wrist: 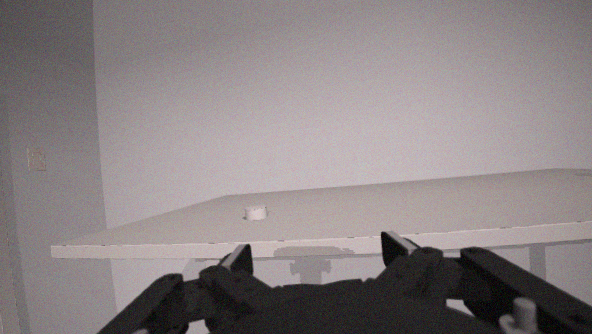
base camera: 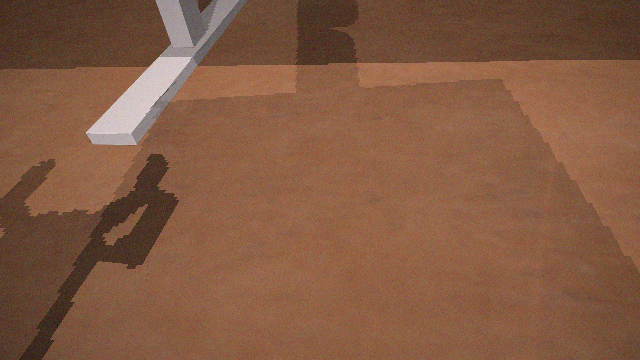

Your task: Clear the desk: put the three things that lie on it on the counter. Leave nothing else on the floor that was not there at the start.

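Places are measured from the arm's base along level axes (x right, y ahead, z up), in metres.
Where they show: gripper, fingertip midpoint: [wrist: 316,252].
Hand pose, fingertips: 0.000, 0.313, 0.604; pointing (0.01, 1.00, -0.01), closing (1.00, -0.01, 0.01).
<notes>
After its pixels a point has its place, as x, y, z.
A small white round thing [wrist: 256,213] @(-0.114, 0.666, 0.568) stands on the left part of the white desk [wrist: 150,251] @(-0.272, 0.531, 0.542) in the wrist view. My gripper [wrist: 316,252] @(0.000, 0.313, 0.604) is open, with nothing between its fingers. It is in front of the desk's near edge, and the white thing shows beyond it, a little left of the middle between the fingertips. At the far right of the desk top a faint thin mark shows, too small to make out. The counter does not show in either view.
In the base camera view a white desk foot [base camera: 145,95] with an upright leg [base camera: 179,22] @(-0.310, 0.880, -0.317) stands on the brown floor [base camera: 350,225] @(0.015, 0.381, -0.397) at the upper left. The arm's shadow falls on the floor at the left. A pale wall [wrist: 350,100] @(0.262, 1.294, 0.966) rises behind the desk, with a wall switch [wrist: 37,159] @(-1.333, 1.200, 0.821) at the left.
</notes>
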